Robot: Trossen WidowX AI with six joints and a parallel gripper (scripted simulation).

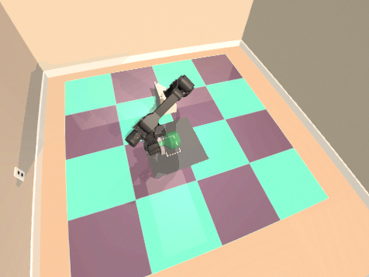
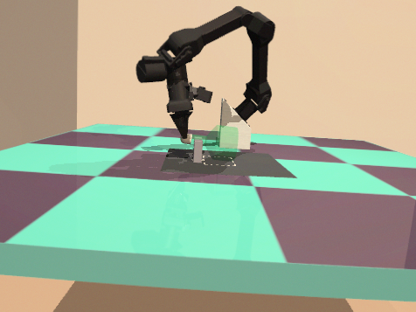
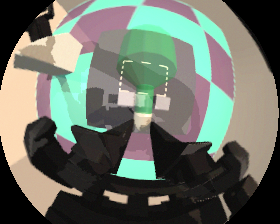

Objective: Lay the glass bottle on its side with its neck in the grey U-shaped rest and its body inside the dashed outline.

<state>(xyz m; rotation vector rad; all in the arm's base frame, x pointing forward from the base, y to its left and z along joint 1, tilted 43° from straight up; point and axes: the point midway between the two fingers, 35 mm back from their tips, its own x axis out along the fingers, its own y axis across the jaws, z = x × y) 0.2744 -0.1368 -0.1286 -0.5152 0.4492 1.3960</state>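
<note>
Now: gripper tip 50 mm to the right of the green glass bottle. Round my gripper tip: dark grey mat 110 mm to the left, 60 mm below.
</note>
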